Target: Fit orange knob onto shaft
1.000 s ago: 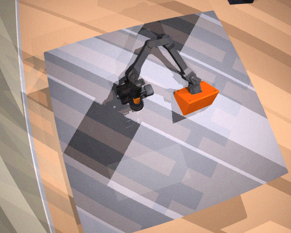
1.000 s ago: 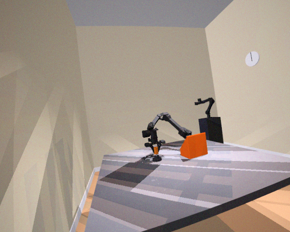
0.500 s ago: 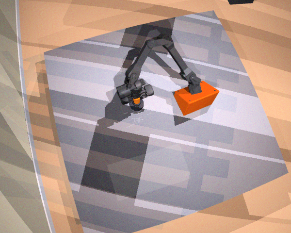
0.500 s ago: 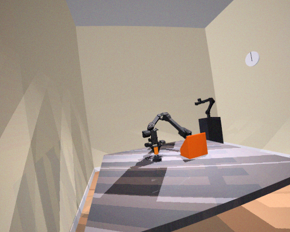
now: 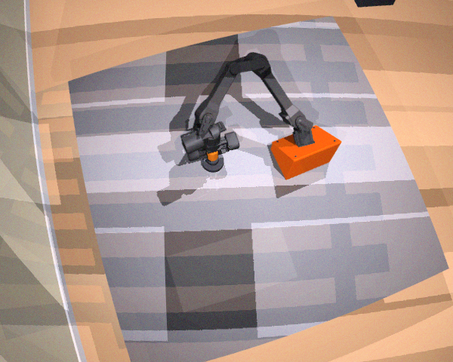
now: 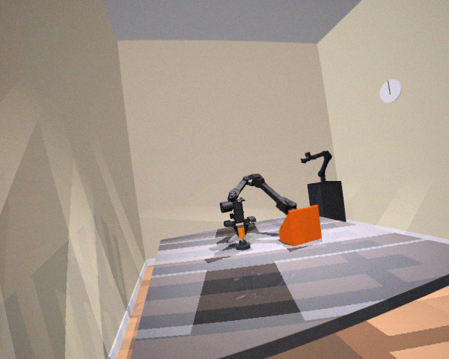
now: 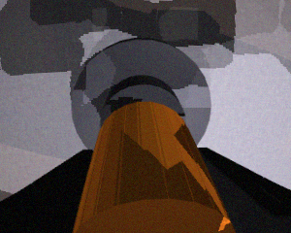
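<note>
The dark round pedestal lies 4 cm below my gripper tip. Also, from my gripper tip: orange knob 3 cm above.
</note>
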